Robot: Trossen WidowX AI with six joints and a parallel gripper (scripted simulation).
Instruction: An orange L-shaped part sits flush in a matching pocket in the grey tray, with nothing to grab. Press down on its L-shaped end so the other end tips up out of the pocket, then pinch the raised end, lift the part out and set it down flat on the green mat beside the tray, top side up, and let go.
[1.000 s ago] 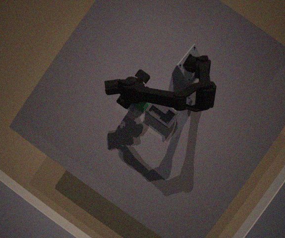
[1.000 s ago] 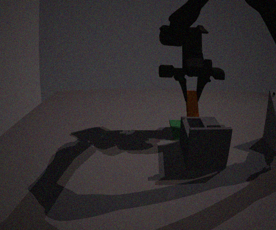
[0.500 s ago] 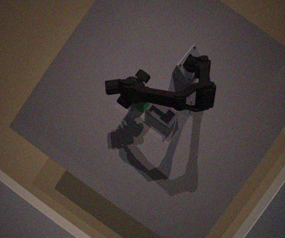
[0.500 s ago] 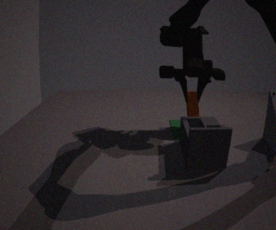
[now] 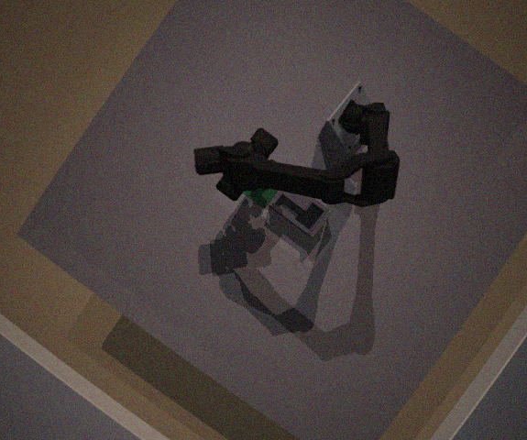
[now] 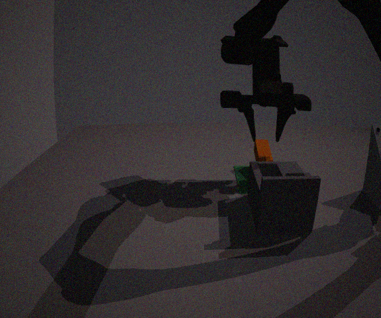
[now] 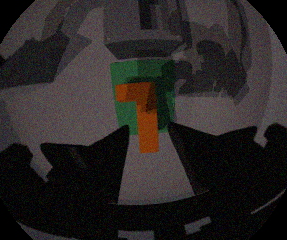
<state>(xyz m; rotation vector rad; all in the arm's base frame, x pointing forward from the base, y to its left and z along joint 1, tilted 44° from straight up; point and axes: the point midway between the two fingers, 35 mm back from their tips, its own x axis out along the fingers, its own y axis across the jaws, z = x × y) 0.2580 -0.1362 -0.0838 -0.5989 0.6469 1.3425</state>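
The orange L-shaped part lies 4 cm below my gripper tip, 2 cm to the left of it and 1 cm behind it. Round my gripper tip: green mat: 9 cm below, 2 cm to the left.
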